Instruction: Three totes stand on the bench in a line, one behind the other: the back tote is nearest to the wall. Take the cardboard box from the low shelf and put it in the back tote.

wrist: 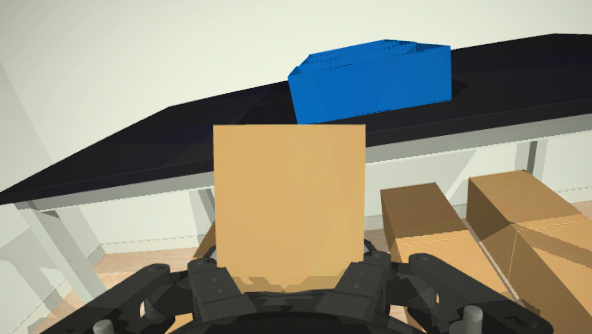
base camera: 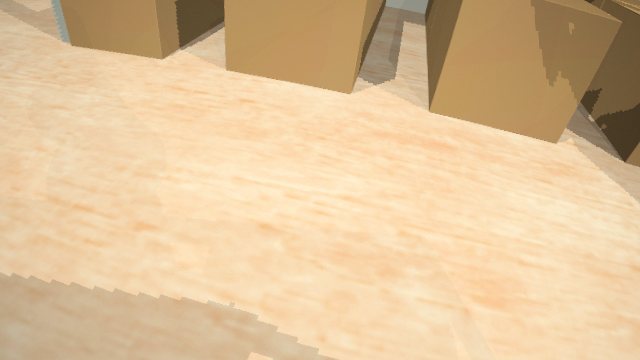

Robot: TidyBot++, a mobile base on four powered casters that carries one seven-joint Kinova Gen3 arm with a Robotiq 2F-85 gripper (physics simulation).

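Places are measured from the arm's base along level axes (x ahead, y left, z up), in centimetres.
Pixels of known places: gripper, fingertip midpoint: [wrist: 290,249].
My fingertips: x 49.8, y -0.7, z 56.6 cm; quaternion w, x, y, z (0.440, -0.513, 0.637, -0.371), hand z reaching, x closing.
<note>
Ahead of a thing's pixels: the offset from my fingertips to its top centre. "pt": to the spot under its first point. Level surfaces: height alone.
My gripper [wrist: 290,249] is shut on the cardboard box @[dx -1.6, dy -0.5, dz +8.6 cm] [wrist: 290,200], which stands upright between the fingers and fills the middle of the wrist view. The blue totes stand on the black bench top @[dz -4.8 cm] [wrist: 140,145], beyond the held box and a little to the right. The front tote @[dx +49.0, dy -21.3, dz +5.2 cm] [wrist: 375,87] shows its near wall. The rims of the totes behind it show narrowly above that wall, and the back tote @[dx +92.7, dy -31.7, dz +5.2 cm] [wrist: 350,48] shows as a thin strip at the top. The insides of the totes are mostly hidden. The totes do not show in the base camera view.
Under the bench, large cardboard boxes [wrist: 425,212] [wrist: 525,197] [base camera: 295,45] [base camera: 505,75] stand on the floor @[dz -96.2 cm] [base camera: 300,200]. A pale bench leg @[pt dx +51.0, dy +64.3, dz -25.2 cm] [wrist: 65,250] stands at the left, and a pale rail [wrist: 500,131] runs under the front edge. The wall [wrist: 150,45] rises behind the bench.
</note>
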